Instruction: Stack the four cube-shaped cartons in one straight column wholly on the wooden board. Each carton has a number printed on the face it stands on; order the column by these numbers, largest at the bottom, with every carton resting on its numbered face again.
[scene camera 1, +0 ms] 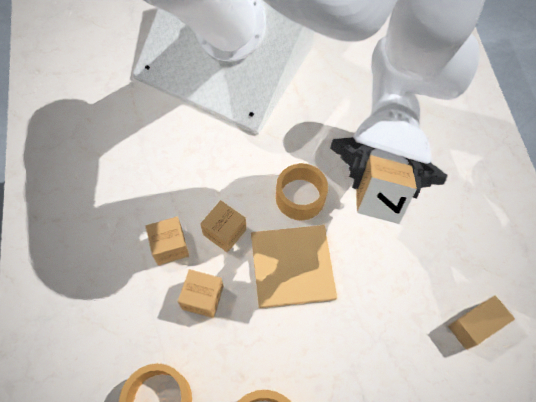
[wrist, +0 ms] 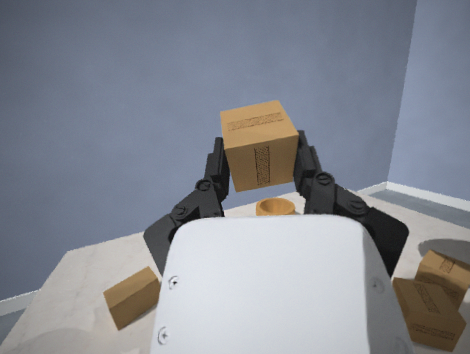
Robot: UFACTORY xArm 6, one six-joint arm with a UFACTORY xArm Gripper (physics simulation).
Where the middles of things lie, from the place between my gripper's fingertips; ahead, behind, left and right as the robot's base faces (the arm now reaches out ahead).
Scene:
Right now my hand is 250 mm above the wooden board [scene camera 1: 292, 266], 90 mm to the left of it and 10 mm short of it. From my hand the other things lie so: oblong box [scene camera 1: 483, 321] 230 mm below, 170 mm to the left, 120 mm ahead.

